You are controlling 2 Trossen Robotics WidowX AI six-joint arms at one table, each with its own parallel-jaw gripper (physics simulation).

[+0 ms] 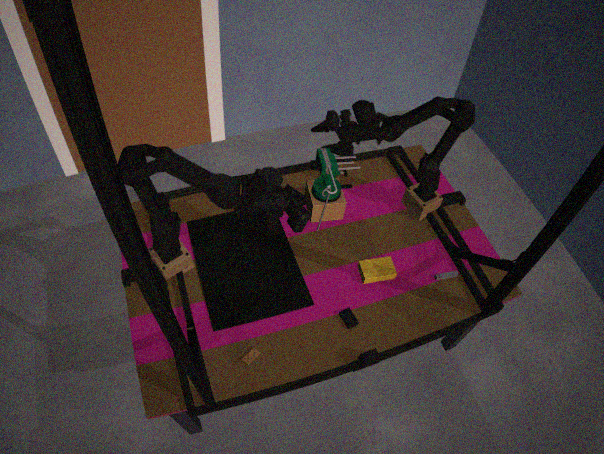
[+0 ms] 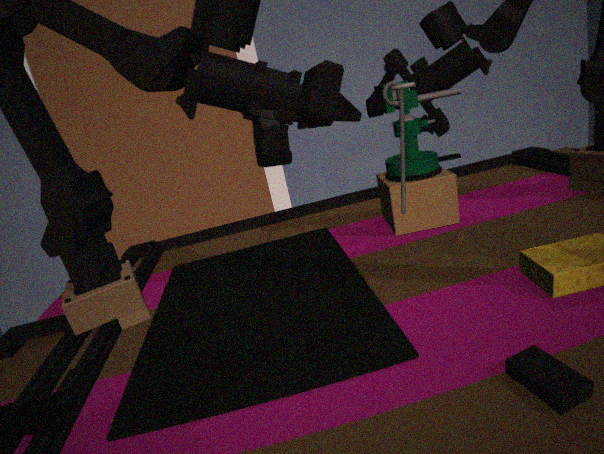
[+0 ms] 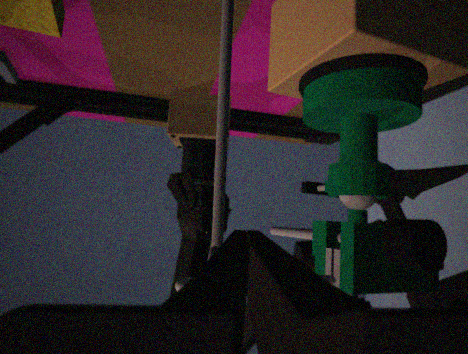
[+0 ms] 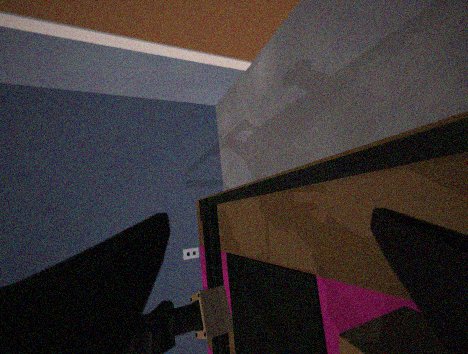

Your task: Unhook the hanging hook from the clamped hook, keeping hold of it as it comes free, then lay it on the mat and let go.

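Seen in the pictures: left gripper, between the fingertips: (image 1: pixel 308 200) (image 2: pixel 359 117) (image 3: pixel 245 242); right gripper, between the fingertips: (image 1: pixel 316 139) (image 2: pixel 382 117) (image 4: pixel 268 220); left arm's base, origin of its link: (image 1: pixel 168 251) (image 2: pixel 98 280) (image 4: pixel 197 315); right arm's base, origin of its link: (image 1: pixel 424 193) (image 3: pixel 199 142).
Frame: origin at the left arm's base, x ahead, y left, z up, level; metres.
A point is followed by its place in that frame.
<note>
The grey hanging hook (image 1: pixel 322 212) @(y -0.204, x 0.413, z 0.077 m) (image 2: pixel 402 153) @(y -0.206, x 0.415, z 0.083 m) (image 3: pixel 221 123) @(y -0.204, x 0.414, z 0.087 m) hangs straight down from the clamped hook (image 2: pixel 437 94), which is held in a green vise (image 1: pixel 325 177) @(y -0.119, x 0.498, z 0.101 m) (image 2: pixel 414 158) @(y -0.132, x 0.508, z 0.050 m) (image 3: pixel 355 140) @(y -0.119, x 0.506, z 0.070 m) on a wooden block (image 1: pixel 333 211) @(y -0.169, x 0.506, z -0.018 m) (image 2: pixel 431 204) @(y -0.166, x 0.500, z -0.023 m). My left gripper (image 1: pixel 305 212) (image 2: pixel 353 115) @(y -0.185, x 0.370, z 0.142 m) (image 3: pixel 245 242) @(y -0.185, x 0.370, z 0.142 m) is shut on nothing. It hovers to the left of the hook's shaft, apart from it. My right gripper (image 1: pixel 329 126) (image 4: pixel 268 220) @(y 0.027, x 0.589, z 0.108 m) is open and empty, high behind the vise's top. The black mat (image 1: pixel 246 266) @(y -0.146, x 0.178, z -0.061 m) (image 2: pixel 264 324) @(y -0.204, x 0.168, z -0.061 m) (image 4: pixel 275 309) @(y -0.023, x 0.275, z -0.061 m) lies flat to the left of the vise.
A yellow block (image 1: pixel 378 269) @(y -0.409, x 0.475, z -0.037 m) (image 2: pixel 524 261) @(y -0.358, x 0.444, z -0.047 m), a small black block (image 1: pixel 348 318) @(y -0.466, x 0.297, z -0.052 m), a small tan block (image 1: pixel 252 356) @(y -0.388, x 0.018, z -0.058 m) and a grey piece (image 1: pixel 446 275) @(y -0.565, x 0.645, z -0.052 m) lie on the striped table top. A black frame (image 1: pixel 462 261) @(y -0.570, x 0.728, z -0.044 m) edges the table, with the arm bases on it.
</note>
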